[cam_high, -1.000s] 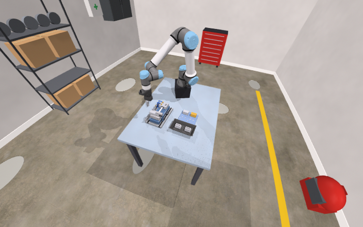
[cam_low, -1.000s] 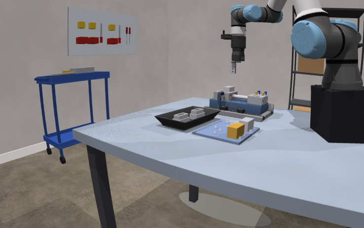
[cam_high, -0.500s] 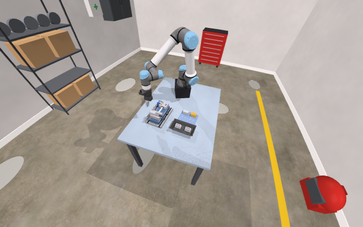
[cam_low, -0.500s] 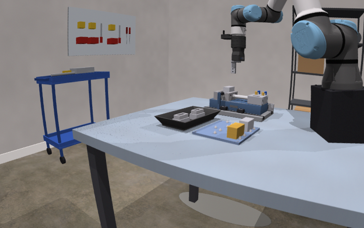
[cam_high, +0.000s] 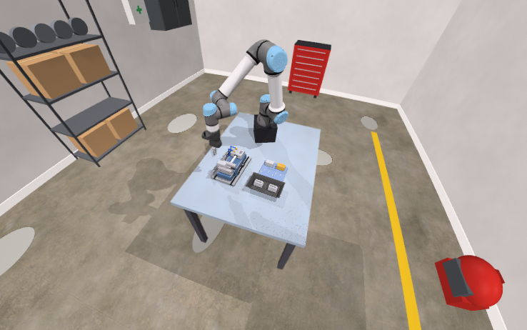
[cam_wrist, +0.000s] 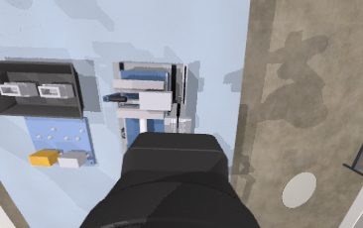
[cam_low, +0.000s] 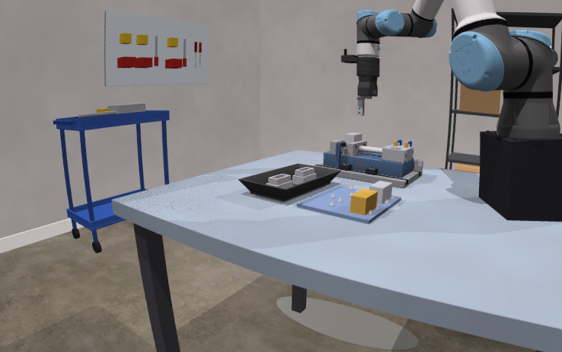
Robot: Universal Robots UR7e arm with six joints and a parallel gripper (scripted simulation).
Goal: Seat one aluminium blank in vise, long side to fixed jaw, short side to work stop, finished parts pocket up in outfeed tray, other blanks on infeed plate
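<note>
Right now the vise is 15 cm below my hand, 9 cm to the left of it and 6 cm behind it. Round my hand: brass blank (45 cm to the left, 17 cm below, 15 cm behind).
</note>
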